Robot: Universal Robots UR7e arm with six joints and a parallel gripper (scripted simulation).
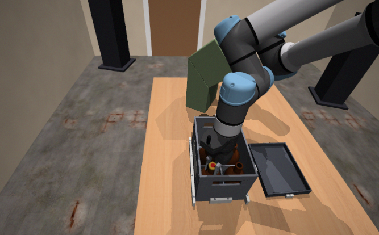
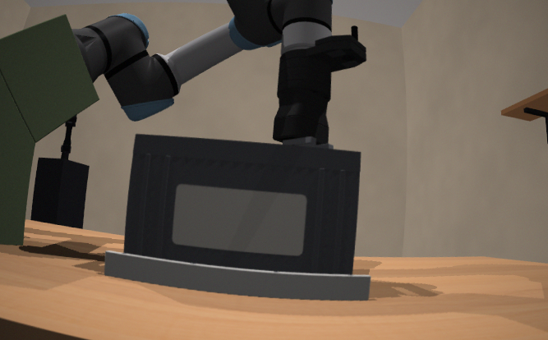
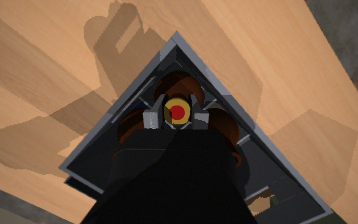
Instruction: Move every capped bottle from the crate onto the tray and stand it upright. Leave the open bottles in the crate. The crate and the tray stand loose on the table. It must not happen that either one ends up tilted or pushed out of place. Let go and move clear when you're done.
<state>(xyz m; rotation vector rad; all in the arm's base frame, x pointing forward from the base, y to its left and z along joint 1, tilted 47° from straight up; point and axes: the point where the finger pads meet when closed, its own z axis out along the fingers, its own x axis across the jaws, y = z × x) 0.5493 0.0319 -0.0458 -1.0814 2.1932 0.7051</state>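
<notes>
My hand is 6 cm above the brown capped bottle. The rest, counted from my hand: dark grey tray (16 cm behind, 29 cm to the left, 13 cm below); dark crate (10 cm behind, 2 cm to the left, 6 cm below); open bottle (2 cm behind, 9 cm to the left, 6 cm below).
</notes>
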